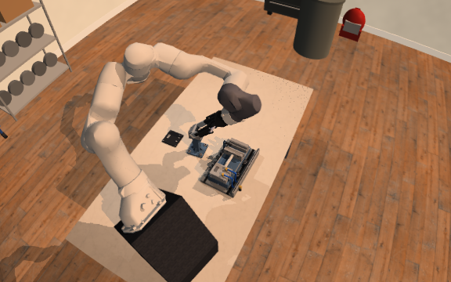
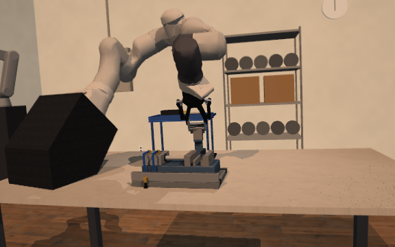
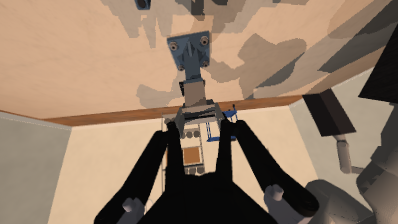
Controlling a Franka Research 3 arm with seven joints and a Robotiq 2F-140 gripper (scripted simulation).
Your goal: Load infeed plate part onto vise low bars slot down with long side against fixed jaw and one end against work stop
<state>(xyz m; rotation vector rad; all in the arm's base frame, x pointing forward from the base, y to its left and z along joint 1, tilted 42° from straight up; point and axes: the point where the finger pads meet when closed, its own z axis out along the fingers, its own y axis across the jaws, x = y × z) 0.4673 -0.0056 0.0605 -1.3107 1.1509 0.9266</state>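
Now: hand 1 cm to the right of the part and 1 cm above it. The rest, counted from my hand: vise 3 cm behind, 19 cm to the right, 14 cm below; dark infeed plate 1 cm ahead, 18 cm to the left, 17 cm below.
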